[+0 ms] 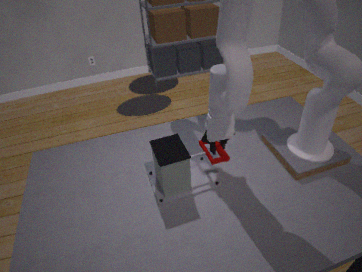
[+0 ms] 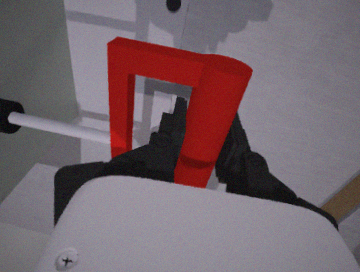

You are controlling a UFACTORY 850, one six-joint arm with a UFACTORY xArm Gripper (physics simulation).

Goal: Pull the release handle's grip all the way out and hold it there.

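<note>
The release handle's red grip (image 1: pixel 222 152) (image 2: pixel 216 107) is a frame with a thick round bar on the side away from the box. My gripper (image 1: pixel 216 149) (image 2: pixel 200 120) is shut on this bar, with one finger inside the frame and one outside. A pale rod (image 1: pixel 198 155) (image 2: pixel 60 127) runs from the grip to a black collar (image 2: pixel 10 116) on the box; a clear length of rod shows between them. The box (image 1: pixel 173 175) is pale green-grey with a black top and stands upright on a light base plate (image 1: pixel 204 181).
The arm's base stands on a wood-edged block (image 1: pixel 285 162) (image 2: pixel 345 196) at the right. A shelf rack (image 1: pixel 145 37) with brown boxes (image 1: pixel 167 24) and grey bins stands behind, beyond the grey mat (image 1: pixel 90 200).
</note>
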